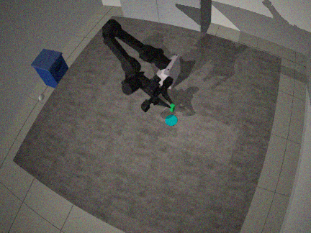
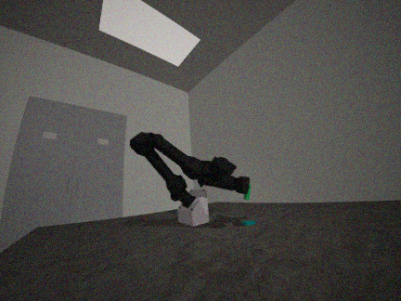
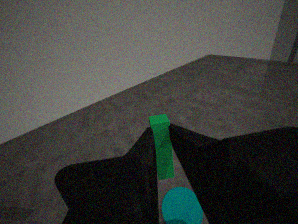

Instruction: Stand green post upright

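Now: gripper tip 150 mm above the cyan circle and 20 mm to the left of it. Round my gripper tip: green post (20 mm below).
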